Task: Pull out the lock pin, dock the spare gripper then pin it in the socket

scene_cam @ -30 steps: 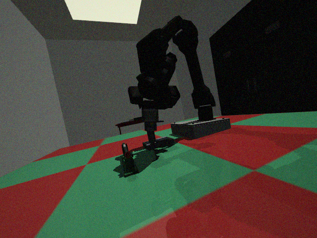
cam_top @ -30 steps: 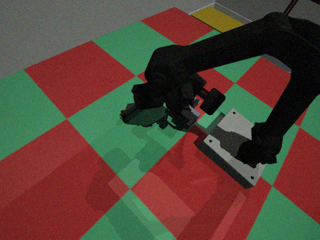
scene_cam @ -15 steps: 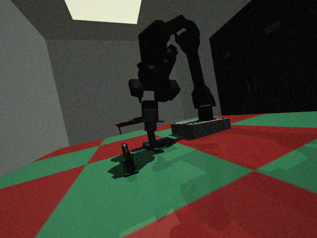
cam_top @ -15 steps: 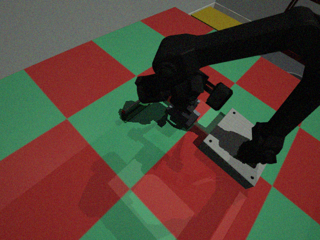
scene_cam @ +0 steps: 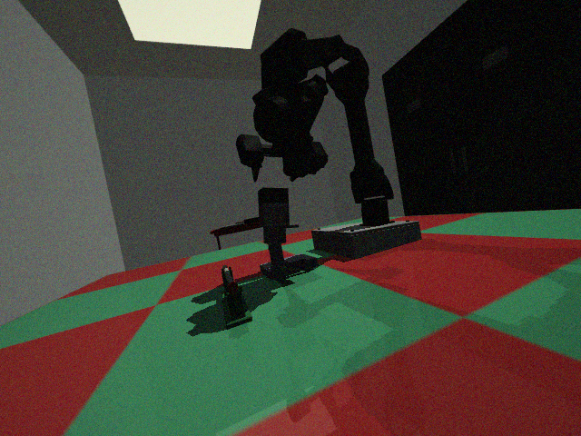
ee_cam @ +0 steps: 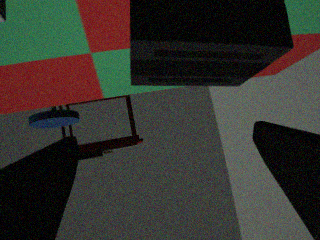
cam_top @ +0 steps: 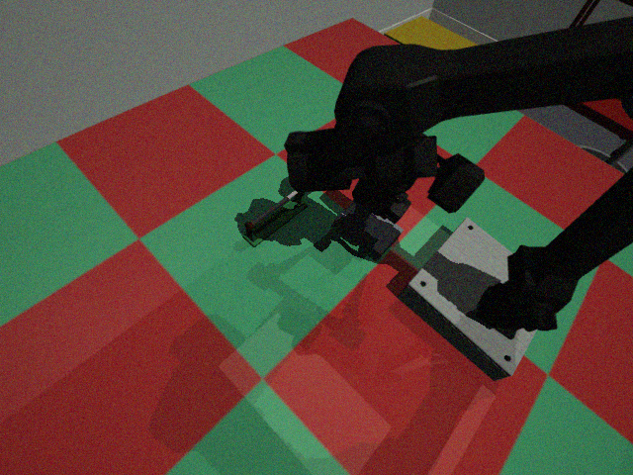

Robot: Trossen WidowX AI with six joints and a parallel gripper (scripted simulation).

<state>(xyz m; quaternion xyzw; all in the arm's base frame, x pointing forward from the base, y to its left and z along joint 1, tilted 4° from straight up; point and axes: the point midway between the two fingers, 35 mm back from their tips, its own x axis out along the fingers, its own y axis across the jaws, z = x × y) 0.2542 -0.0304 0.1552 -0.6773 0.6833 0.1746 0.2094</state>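
Right now the narrow green rack is 18 cm below my gripper tip, 16 cm ahead of it and 12 cm to the left of it. Also, from my gripper tip: socket: 15 cm below, 3 cm to the left, 2 cm ahead; spare gripper: 8 cm below, 3 cm ahead, 2 cm to the left.
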